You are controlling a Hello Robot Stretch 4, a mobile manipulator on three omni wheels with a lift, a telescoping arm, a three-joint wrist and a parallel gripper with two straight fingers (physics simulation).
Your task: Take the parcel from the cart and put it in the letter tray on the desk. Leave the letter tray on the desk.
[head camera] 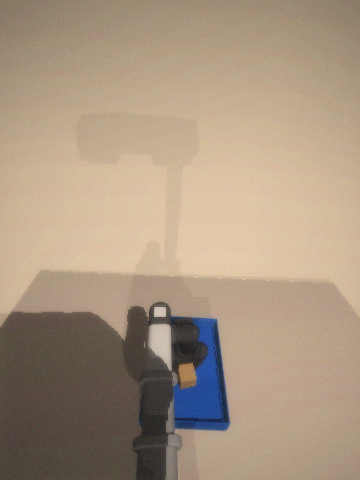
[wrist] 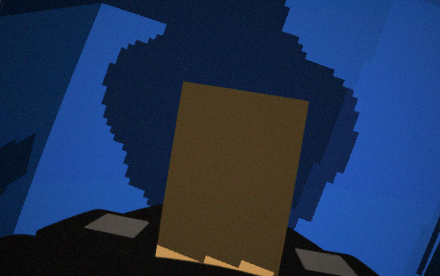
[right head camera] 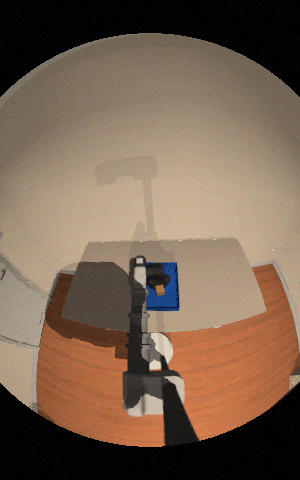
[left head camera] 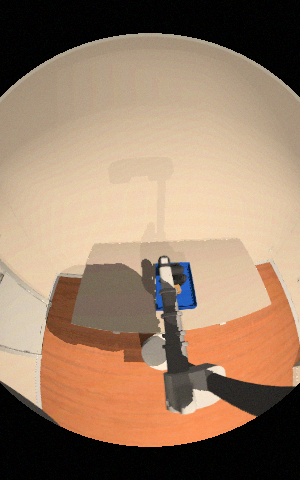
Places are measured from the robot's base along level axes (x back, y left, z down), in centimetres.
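Pixels of known places: gripper, between the fingertips: [head camera: 183, 370] [wrist: 222, 229] [right head camera: 158, 287]; robot's base, origin of its link: [right head camera: 152, 349] [left head camera: 161, 350].
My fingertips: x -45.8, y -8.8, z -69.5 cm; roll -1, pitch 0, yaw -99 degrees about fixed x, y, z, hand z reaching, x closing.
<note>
For each thing: its top centre in the pictures, then the offset to it from my fingertips. Level surfaces: height alone.
- small orange-brown box, centre of its top: [wrist: 218, 247] [head camera: 184, 360] [right head camera: 158, 283] [left head camera: 174, 282] dx -1.1, dy +0.2, dz -5.4 cm
- blue letter tray, centre of its top: [wrist: 218, 264] [head camera: 185, 360] [right head camera: 158, 283] [left head camera: 174, 282] dx -0.8, dy +0.0, dz -6.1 cm
- desk, height of its surface: dz +0.2 cm
- wooden floor, height of its surface: dz +72.3 cm
The parcel, a small orange-brown box [head camera: 187, 376] [left head camera: 178, 289] [right head camera: 160, 290] [wrist: 232, 170], is held between the fingers of my gripper [head camera: 189, 356] [wrist: 222, 229], which is shut on it. The blue letter tray [head camera: 205, 425] [left head camera: 187, 301] [right head camera: 171, 301] [wrist: 395, 125] stands on the desk [head camera: 280, 350] [left head camera: 225, 285] [right head camera: 215, 285]. The parcel is over the inside of the tray. The gripper's shadow lies around it on the tray's floor in the wrist view. Whether the parcel's underside touches the floor is hidden. My arm covers the tray's left side in the head view.
My arm [head camera: 159, 400] [left head camera: 175, 340] [right head camera: 137, 335] reaches across the desk's front edge. A pale wall [head camera: 270, 175] rises behind the desk. A light round object [left head camera: 154, 351] [right head camera: 162, 346] shows below the front edge, above the wooden floor [left head camera: 115, 400]. The cart does not show.
</note>
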